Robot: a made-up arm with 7 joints.
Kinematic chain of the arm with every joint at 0, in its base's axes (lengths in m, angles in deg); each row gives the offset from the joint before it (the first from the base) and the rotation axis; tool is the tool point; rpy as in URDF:
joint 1: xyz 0 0 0.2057 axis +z
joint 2: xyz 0 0 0 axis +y
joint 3: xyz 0 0 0.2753 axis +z
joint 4: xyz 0.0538 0 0 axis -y
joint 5: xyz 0.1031 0 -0.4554 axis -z
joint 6: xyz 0 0 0 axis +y
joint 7: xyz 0.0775 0 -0.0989 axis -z
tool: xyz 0 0 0 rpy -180 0 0
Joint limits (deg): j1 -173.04..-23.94 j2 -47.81..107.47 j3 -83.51..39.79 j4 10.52..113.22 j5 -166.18..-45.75 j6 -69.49..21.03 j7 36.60..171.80
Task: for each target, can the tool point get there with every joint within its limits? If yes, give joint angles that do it. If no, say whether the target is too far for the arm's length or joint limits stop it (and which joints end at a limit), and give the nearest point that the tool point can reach.
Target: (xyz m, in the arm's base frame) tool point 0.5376 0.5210 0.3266
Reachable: no: joint limits stop it (at a limit: joint 1, joint 3) | nearest point 0.4998 0.2632 0.3569 | short by 0.262 m
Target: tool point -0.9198 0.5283 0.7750
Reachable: no: too far | nearest point -0.6250 0.3590 0.5925 | short by 0.386 m
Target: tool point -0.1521 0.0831 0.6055
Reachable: no: joint limits stop it (at a limit: joint 1, joint 2, joint 5, joint 6) | nearest point -0.1967 0.0900 0.6302 | short by 0.051 m
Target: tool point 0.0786 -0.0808 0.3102
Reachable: no: joint limits stop it (at a limit: joint 2, joint 5, joint 6) | nearest point 0.1510 -0.1553 0.2654 | short by 0.113 m
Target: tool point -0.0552 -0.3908 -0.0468
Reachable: yes | joints -74.80 16.01 -29.79 30.60 -76.99 1.67 143.84
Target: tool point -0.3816 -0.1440 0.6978
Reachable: yes | joints -92.86 -33.46 -48.52 95.26 -150.95 -32.06 115.23
